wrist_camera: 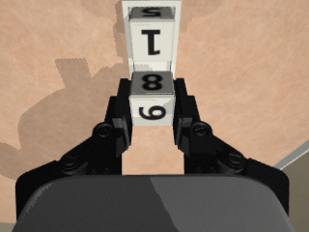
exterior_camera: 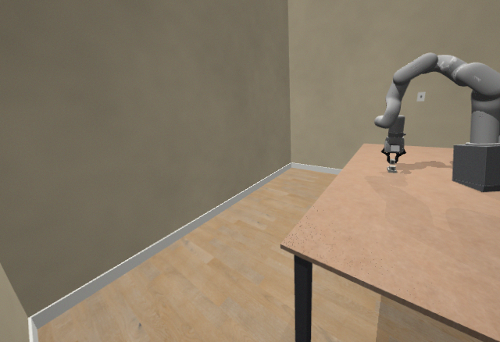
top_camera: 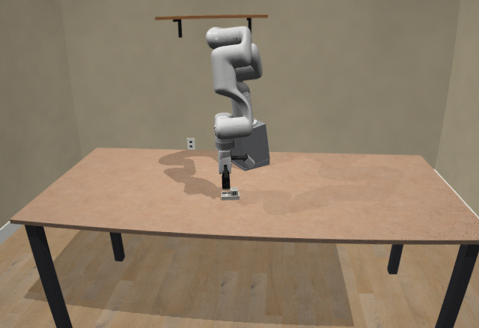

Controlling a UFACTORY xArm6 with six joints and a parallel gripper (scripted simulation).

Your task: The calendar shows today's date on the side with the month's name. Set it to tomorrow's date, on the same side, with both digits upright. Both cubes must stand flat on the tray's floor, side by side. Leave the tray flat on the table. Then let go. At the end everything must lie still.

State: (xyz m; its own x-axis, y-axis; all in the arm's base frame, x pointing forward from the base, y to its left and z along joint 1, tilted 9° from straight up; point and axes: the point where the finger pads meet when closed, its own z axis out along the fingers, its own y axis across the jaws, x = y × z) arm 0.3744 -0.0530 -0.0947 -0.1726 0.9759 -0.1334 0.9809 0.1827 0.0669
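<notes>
The calendar tray is 6 cm below my hand and 2 cm to the left of it.
</notes>
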